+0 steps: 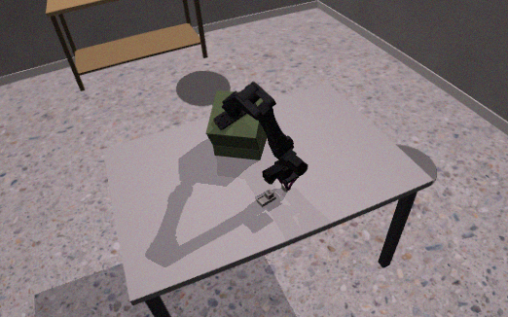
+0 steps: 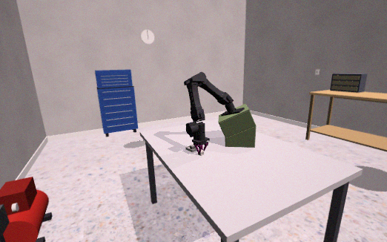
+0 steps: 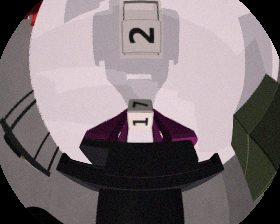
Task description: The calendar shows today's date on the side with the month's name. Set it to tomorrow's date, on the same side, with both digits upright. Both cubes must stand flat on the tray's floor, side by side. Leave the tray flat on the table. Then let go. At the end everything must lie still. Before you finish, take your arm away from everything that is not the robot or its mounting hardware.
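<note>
Right now my hand is right at the white cube. From my hand the other things lie so: calendar tray 110 mm to the right, 10 mm below.
</note>
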